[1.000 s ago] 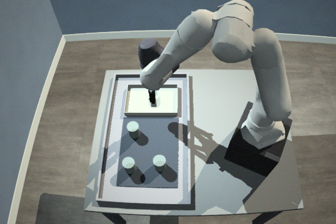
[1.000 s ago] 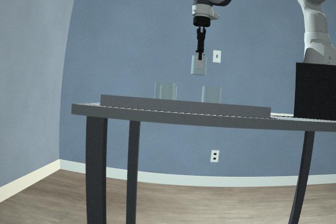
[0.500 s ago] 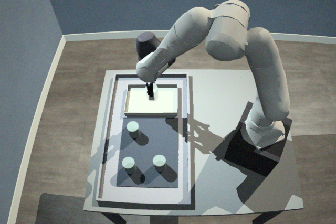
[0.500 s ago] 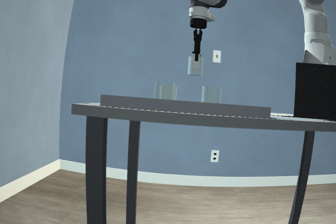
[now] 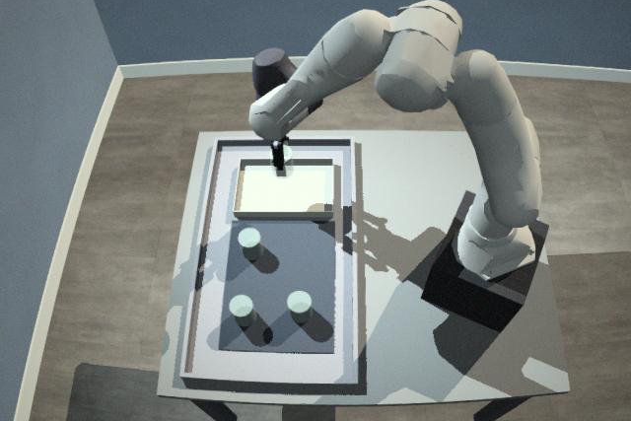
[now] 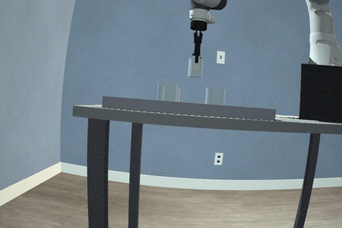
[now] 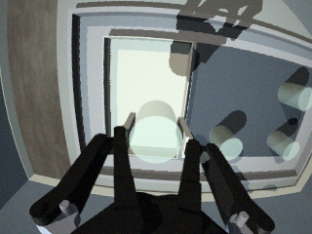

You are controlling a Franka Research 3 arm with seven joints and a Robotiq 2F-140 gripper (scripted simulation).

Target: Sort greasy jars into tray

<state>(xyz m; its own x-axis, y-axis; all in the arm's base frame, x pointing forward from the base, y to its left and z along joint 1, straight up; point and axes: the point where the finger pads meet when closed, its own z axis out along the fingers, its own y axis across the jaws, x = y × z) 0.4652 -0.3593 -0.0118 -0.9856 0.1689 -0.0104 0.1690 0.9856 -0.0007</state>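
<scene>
Right now the pale tray is 190 mm below my hand and 30 mm to the right of it. From my hand the other things lie so: steel table top 190 mm below, 180 mm to the left, 50 mm ahead; then dark drying mat 290 mm to the left, 190 mm below, 50 mm ahead.
</scene>
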